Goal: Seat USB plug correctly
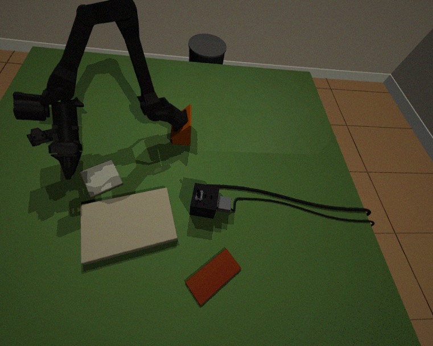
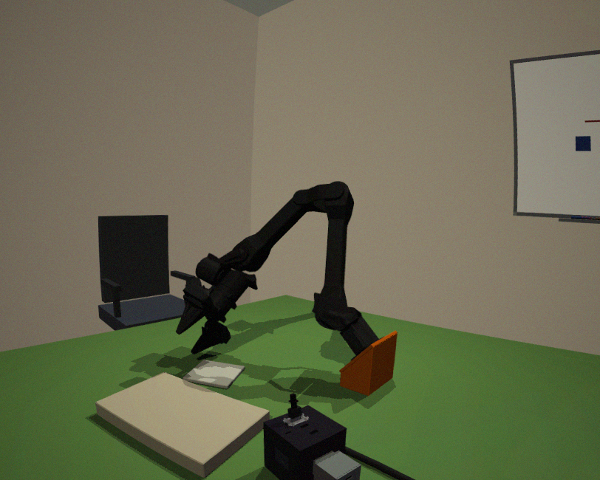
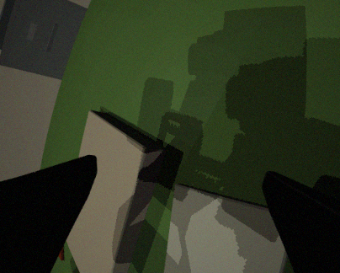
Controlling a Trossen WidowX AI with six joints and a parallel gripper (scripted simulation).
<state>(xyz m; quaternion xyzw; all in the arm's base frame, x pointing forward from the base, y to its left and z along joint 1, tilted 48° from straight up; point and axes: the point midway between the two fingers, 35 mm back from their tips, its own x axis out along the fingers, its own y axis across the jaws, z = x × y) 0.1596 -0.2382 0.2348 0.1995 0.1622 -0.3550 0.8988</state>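
The USB plug is 360 mm to the left of my gripper tip, 110 mm ahead of it and 30 mm above it. Round my gripper tip: USB socket (360 mm to the left, 110 mm ahead, 10 mm above); white pad (70 mm to the left, 60 mm below, 20 mm behind); beige slab (160 mm to the left, 140 mm ahead, 50 mm below).
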